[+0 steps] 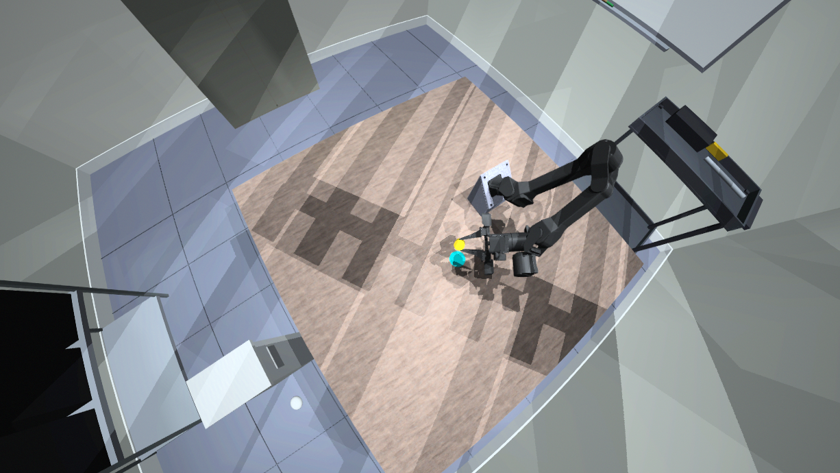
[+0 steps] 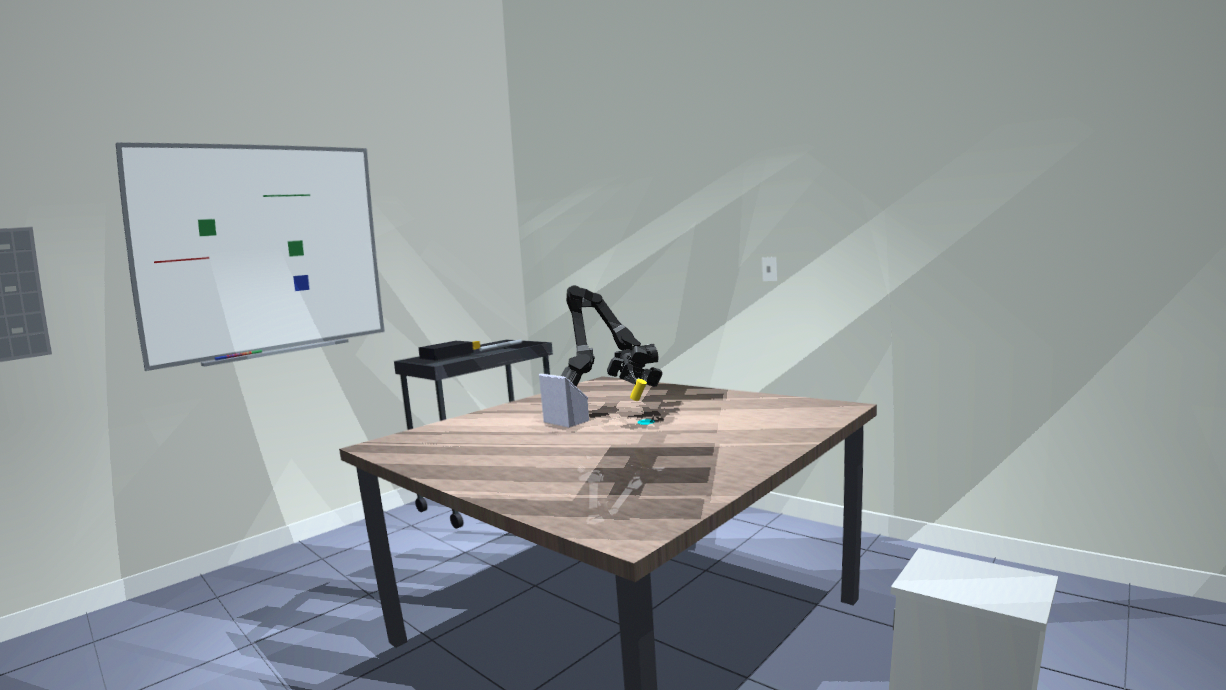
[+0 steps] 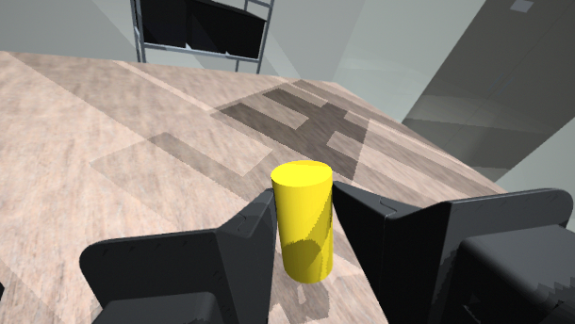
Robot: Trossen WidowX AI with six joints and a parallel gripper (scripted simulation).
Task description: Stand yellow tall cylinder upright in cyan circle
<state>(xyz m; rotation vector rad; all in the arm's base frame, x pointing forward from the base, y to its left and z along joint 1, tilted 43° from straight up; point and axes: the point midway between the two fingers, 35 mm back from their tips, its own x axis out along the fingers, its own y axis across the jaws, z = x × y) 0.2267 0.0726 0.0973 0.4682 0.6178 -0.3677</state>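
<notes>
Right now my gripper tip is 10 mm past the cyan circle, 30 mm to the right of it and 140 mm above it. The rest, counted from my gripper tip: yellow tall cylinder (10 mm behind, 20 mm below).
</notes>
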